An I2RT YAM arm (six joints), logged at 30 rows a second.
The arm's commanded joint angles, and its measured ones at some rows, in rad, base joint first. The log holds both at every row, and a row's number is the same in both.
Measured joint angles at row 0: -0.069, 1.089, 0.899, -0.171, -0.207, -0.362
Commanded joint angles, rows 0 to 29: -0.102, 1.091, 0.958, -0.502, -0.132, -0.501; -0.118, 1.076, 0.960, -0.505, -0.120, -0.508; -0.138, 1.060, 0.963, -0.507, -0.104, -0.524; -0.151, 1.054, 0.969, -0.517, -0.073, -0.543; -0.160, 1.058, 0.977, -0.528, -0.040, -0.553; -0.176, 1.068, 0.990, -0.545, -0.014, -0.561; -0.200, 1.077, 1.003, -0.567, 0.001, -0.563; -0.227, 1.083, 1.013, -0.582, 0.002, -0.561; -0.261, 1.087, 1.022, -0.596, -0.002, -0.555; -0.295, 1.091, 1.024, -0.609, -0.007, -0.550; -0.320, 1.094, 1.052, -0.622, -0.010, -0.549; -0.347, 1.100, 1.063, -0.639, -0.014, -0.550; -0.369, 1.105, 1.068, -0.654, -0.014, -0.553; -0.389, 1.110, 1.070, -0.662, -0.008, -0.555; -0.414, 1.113, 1.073, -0.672, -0.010, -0.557; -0.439, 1.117, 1.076, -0.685, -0.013, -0.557; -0.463, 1.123, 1.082, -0.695, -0.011, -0.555; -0.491, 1.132, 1.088, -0.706, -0.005, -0.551; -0.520, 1.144, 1.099, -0.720, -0.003, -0.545; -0.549, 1.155, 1.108, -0.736, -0.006, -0.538; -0.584, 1.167, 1.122, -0.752, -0.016, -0.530; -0.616, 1.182, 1.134, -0.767, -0.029, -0.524; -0.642, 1.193, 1.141, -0.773, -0.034, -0.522; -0.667, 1.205, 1.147, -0.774, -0.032, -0.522; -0.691, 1.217, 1.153, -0.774, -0.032, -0.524; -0.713, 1.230, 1.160, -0.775, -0.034, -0.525; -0.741, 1.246, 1.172, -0.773, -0.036, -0.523; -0.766, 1.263, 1.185, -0.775, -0.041, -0.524; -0.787, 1.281, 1.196, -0.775, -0.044, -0.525; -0.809, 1.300, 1.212, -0.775, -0.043, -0.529
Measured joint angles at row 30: -0.768, 1.269, 1.168, -0.742, -0.026, -0.540
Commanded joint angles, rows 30 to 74: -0.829, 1.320, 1.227, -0.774, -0.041, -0.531; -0.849, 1.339, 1.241, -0.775, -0.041, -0.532; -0.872, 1.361, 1.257, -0.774, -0.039, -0.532; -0.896, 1.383, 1.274, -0.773, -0.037, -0.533; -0.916, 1.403, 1.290, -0.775, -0.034, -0.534; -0.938, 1.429, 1.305, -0.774, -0.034, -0.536; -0.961, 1.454, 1.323, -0.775, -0.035, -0.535; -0.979, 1.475, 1.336, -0.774, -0.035, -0.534; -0.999, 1.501, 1.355, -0.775, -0.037, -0.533; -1.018, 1.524, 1.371, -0.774, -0.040, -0.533; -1.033, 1.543, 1.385, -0.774, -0.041, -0.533; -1.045, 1.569, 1.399, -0.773, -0.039, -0.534; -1.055, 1.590, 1.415, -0.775, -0.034, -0.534; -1.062, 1.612, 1.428, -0.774, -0.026, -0.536; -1.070, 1.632, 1.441, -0.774, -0.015, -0.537; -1.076, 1.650, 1.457, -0.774, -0.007, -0.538; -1.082, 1.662, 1.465, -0.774, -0.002, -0.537; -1.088, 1.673, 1.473, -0.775, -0.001, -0.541; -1.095, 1.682, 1.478, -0.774, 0.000, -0.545; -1.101, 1.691, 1.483, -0.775, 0.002, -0.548; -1.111, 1.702, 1.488, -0.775, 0.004, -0.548; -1.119, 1.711, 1.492, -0.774, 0.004, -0.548; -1.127, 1.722, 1.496, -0.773, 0.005, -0.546; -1.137, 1.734, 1.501, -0.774, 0.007, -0.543; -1.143, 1.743, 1.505, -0.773, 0.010, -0.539; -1.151, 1.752, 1.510, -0.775, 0.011, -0.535; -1.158, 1.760, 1.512, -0.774, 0.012, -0.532; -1.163, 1.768, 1.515, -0.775, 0.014, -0.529; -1.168, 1.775, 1.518, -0.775, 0.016, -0.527; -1.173, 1.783, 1.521, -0.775, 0.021, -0.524; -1.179, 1.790, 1.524, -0.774, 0.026, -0.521; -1.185, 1.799, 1.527, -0.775, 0.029, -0.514; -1.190, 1.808, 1.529, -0.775, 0.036, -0.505; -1.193, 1.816, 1.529, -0.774, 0.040, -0.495; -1.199, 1.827, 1.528, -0.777, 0.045, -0.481; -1.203, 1.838, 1.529, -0.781, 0.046, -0.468; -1.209, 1.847, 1.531, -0.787, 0.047, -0.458; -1.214, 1.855, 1.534, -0.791, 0.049, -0.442; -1.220, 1.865, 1.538, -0.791, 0.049, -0.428; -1.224, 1.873, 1.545, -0.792, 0.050, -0.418; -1.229, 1.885, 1.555, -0.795, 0.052, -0.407; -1.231, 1.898, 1.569, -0.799, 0.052, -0.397; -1.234, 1.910, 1.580, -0.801, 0.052, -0.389; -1.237, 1.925, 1.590, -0.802, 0.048, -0.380; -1.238, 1.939, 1.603, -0.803, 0.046, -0.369
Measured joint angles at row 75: -1.226, 1.912, 1.560, -0.772, 0.032, -0.426
